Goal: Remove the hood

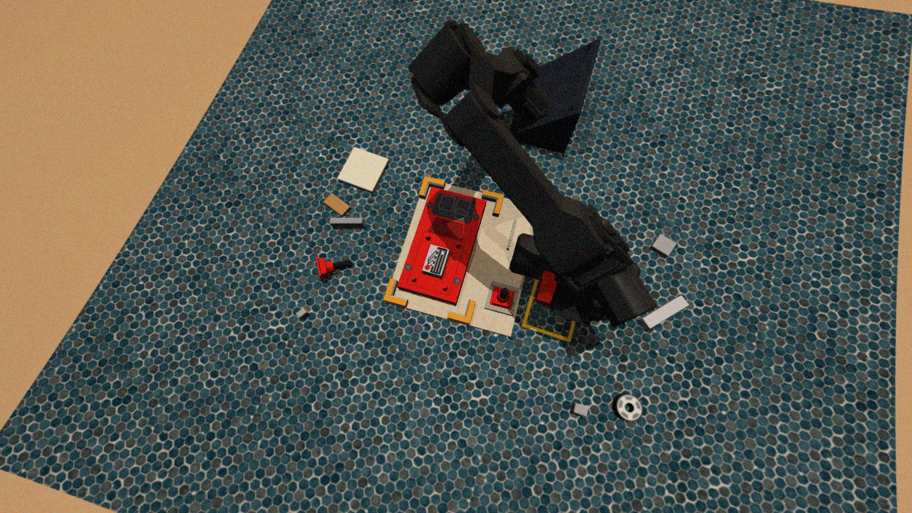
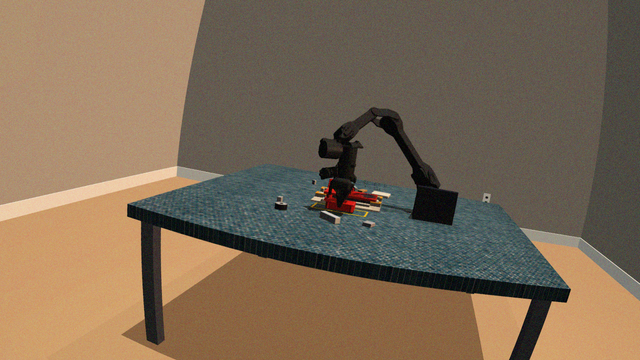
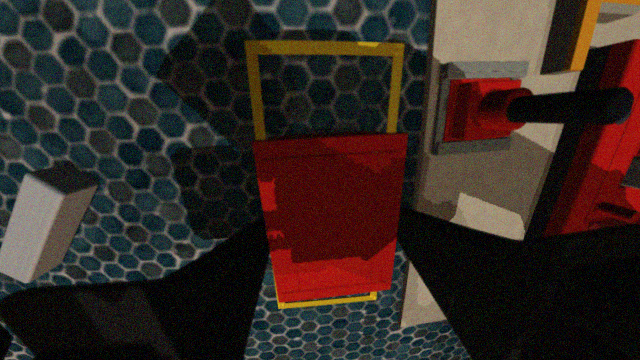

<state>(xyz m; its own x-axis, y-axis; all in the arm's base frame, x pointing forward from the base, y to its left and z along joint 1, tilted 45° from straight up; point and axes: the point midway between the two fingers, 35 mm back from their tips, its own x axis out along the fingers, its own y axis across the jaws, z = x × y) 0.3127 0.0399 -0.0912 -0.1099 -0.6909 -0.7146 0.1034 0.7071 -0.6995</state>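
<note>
Now: gripper tip 1 cm below the red hood.
</note>
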